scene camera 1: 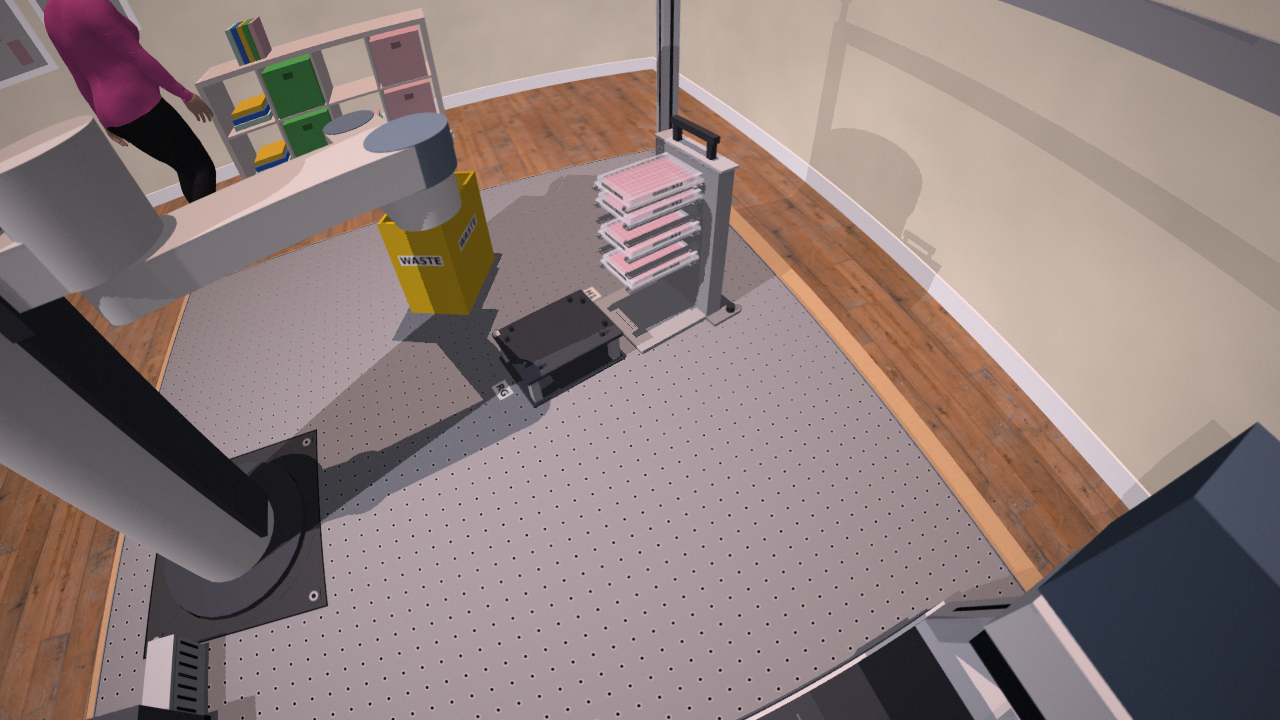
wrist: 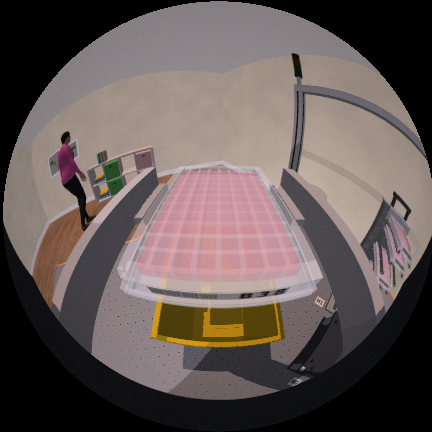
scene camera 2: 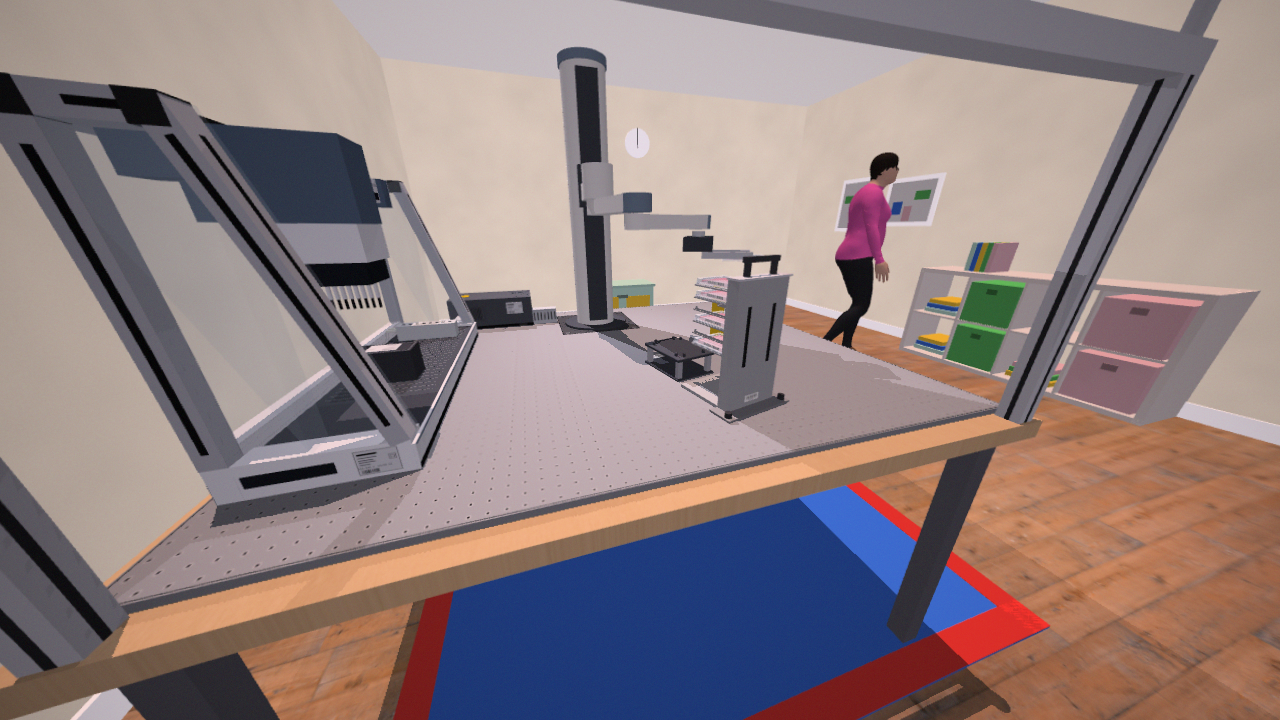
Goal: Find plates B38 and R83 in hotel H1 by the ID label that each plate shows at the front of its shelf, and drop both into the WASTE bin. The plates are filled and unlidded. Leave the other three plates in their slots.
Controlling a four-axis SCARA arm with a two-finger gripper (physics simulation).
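Pixels of known places: gripper, fingertip midpoint: (wrist: 218,175) (scene camera 2: 751,254); arm's base, link origin: (scene camera 1: 240,539) (scene camera 2: 595,324).
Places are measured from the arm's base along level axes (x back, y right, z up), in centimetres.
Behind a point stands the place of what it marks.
Observation:
My gripper (scene camera 2: 726,254) {x -44.8, y -41.6, z 30.5 cm} (wrist: 218,175) {x -44.8, y -41.6, z 30.5 cm} is shut on plate B38 (wrist: 220,225) {x -42.4, y -37.0, z 30.1 cm}, a clear plate with pink wells, held level by its sides with its label at the near edge. The yellow WASTE bin (scene camera 1: 431,288) {x -39.8, y -32.2, z 7.5 cm} (wrist: 180,320) {x -36.9, y -38.2, z 13.1 cm} shows below the plate in the wrist view, its inside partly covered by it. In scene camera 1 the arm hides the gripper. Hotel H1 (scene camera 1: 721,241) {x -83.7, y -11.9, z 16.8 cm} (scene camera 2: 754,340) {x -83.6, y -17.9, z 16.9 cm} holds several pink plates (scene camera 1: 648,181) {x -73.4, y -15.5, z 27.7 cm} (wrist: 384,267) {x -72.4, y -16.5, z 19.4 cm}, one above another, to the right of the bin. Their ID labels are too small to read, so I cannot tell which is R83.
A black stand (scene camera 1: 562,329) {x -58.2, y -13.1, z 7.3 cm} (scene camera 2: 677,349) {x -58.8, y -11.9, z 7.3 cm} (wrist: 327,345) {x -55.8, y -15.7, z 7.3 cm} by the RG label stands between the bin and the hotel's front. The arm's column (scene camera 2: 586,197) {x -19.9, y 4.3, z 47.3 cm} rises from the table. A large blue-grey machine (scene camera 1: 1172,555) {x -69.8, y 48.1, z 47.4 cm} (scene camera 2: 286,179) {x -77.8, y 53.4, z 44.4 cm} stands opposite. A person (scene camera 2: 864,223) (wrist: 70,170) is beyond the table.

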